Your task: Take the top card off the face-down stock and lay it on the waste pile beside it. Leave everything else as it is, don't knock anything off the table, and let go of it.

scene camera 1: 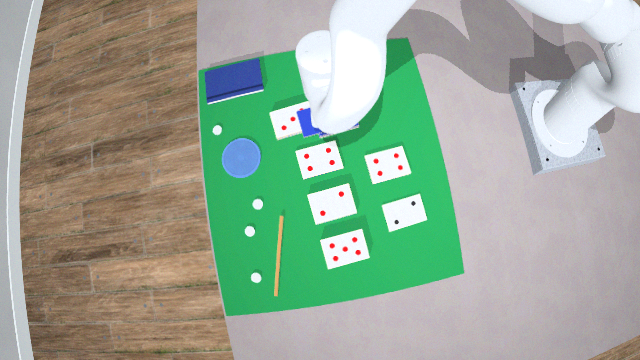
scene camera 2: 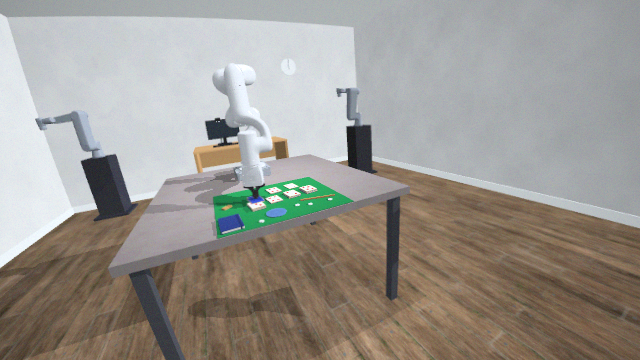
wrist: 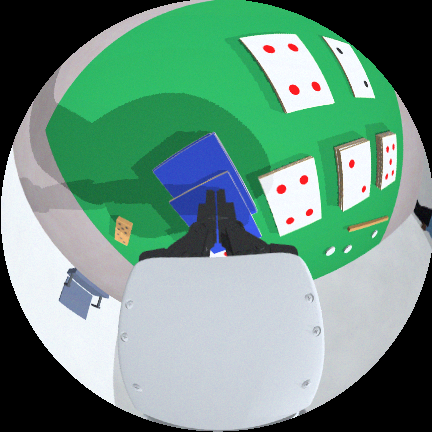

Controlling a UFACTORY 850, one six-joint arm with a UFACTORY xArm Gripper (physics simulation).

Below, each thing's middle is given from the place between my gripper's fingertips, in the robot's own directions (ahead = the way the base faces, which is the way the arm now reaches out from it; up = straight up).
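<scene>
The green mat point(scene camera 1: 428, 251) is 20 mm ahead of my hand, 100 mm to the left of it and 30 mm below it. I also see the blue disc point(scene camera 1: 241, 158), which is 200 mm ahead of my hand, 60 mm to the left of it and 20 mm below it. And there is the dark blue book point(scene camera 1: 244, 78): it is 220 mm ahead of my hand, 140 mm to the right of it and 10 mm below it.
</scene>
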